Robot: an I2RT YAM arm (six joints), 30 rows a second.
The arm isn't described. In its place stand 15 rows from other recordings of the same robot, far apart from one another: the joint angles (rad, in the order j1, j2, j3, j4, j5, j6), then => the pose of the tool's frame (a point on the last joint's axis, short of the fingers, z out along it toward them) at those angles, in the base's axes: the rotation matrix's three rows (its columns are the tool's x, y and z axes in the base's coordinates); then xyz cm.
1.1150, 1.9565, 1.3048, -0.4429, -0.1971, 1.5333 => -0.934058 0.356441 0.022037; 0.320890 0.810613 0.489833; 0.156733 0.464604 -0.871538; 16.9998 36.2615 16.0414
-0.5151, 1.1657, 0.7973, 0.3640, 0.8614, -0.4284 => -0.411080 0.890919 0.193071; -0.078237 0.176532 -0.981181; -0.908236 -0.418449 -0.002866; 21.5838 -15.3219 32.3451
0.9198, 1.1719, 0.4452, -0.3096, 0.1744, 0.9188 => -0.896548 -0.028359 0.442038; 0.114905 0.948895 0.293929; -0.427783 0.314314 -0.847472; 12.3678 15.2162 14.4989
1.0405, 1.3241, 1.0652, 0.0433, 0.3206, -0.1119 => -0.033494 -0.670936 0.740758; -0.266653 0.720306 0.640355; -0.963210 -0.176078 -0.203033; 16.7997 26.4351 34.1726
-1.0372, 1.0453, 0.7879, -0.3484, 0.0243, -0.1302 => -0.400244 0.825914 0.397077; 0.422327 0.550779 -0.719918; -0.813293 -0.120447 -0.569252; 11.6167 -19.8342 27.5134
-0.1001, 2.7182, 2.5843, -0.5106, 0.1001, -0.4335 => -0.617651 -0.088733 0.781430; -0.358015 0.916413 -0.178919; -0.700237 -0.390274 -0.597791; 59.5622 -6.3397 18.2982
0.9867, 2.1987, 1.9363, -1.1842, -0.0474, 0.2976 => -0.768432 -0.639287 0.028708; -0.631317 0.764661 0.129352; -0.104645 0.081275 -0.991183; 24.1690 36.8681 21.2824
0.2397, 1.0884, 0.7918, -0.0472, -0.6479, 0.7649 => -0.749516 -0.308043 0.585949; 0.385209 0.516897 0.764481; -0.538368 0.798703 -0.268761; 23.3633 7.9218 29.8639
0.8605, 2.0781, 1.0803, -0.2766, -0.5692, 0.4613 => -0.888392 -0.386209 -0.248199; -0.457962 0.707721 0.537961; -0.032110 0.591585 -0.805603; 22.1415 28.6873 7.1461
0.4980, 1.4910, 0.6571, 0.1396, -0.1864, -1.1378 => 0.303785 -0.759709 0.574941; -0.850138 0.056269 0.523544; -0.430092 -0.647824 -0.628764; 25.3190 14.5171 16.5812
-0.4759, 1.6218, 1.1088, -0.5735, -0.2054, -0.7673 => -0.818986 -0.284022 0.498592; -0.342445 0.939135 -0.027524; -0.460428 -0.193282 -0.866400; 29.4034 -14.3379 21.2857
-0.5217, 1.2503, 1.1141, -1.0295, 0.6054, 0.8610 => -0.060954 0.998137 -0.002654; 0.754427 0.044330 -0.654886; -0.653548 -0.041920 -0.755723; 18.7927 -13.1393 29.5323
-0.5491, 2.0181, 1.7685, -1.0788, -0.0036, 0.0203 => -0.817308 0.537880 0.206622; 0.523881 0.842980 -0.122205; -0.239909 0.008366 -0.970759; 35.2119 -21.5300 24.2754
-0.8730, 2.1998, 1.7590, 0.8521, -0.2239, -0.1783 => 0.143495 0.652156 0.744380; -0.440266 0.715701 -0.542160; -0.886327 -0.249928 0.389822; 34.1551 -39.5020 32.0170
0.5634, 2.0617, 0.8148, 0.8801, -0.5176, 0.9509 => -0.871739 -0.249694 0.421574; 0.285952 0.439413 0.851556; -0.397873 0.862884 -0.311653; 30.9550 21.6377 9.5527
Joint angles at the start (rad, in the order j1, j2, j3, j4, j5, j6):
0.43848 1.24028 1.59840 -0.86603 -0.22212 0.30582
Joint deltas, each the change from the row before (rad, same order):
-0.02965 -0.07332 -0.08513 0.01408 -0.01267 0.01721
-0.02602 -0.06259 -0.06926 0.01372 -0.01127 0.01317
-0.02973 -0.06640 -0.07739 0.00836 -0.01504 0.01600
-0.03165 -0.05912 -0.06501 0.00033 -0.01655 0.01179
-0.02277 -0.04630 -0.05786 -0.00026 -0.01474 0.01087
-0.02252 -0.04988 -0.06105 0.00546 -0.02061 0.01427
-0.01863 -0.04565 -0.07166 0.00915 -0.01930 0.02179
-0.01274 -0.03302 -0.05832 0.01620 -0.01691 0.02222
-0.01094 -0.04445 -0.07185 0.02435 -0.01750 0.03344
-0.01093 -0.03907 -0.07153 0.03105 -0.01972 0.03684
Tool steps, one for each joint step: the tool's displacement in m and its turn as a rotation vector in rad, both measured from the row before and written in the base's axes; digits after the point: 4 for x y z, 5 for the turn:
-0.0121 -0.0124 -0.0092 0.01830 0.01004 -0.02671
-0.0105 -0.0100 -0.0077 0.01686 0.00280 -0.02230
-0.0110 -0.0101 -0.0109 0.01702 0.01368 -0.02395
-0.0101 -0.0092 -0.0100 0.01406 0.01415 -0.02265
-0.0075 -0.0061 -0.0106 0.01100 0.01915 -0.01504
-0.0079 -0.0055 -0.0109 0.01835 0.01581 -0.01143
-0.0059 -0.0040 -0.0150 0.02036 0.03021 -0.01250
-0.0034 -0.0023 -0.0123 0.02173 0.02264 -0.00916
-0.0049 -0.0023 -0.0146 0.03132 0.02284 -0.01246
-0.0033 -0.0017 -0.0150 0.03510 0.02351 -0.01218

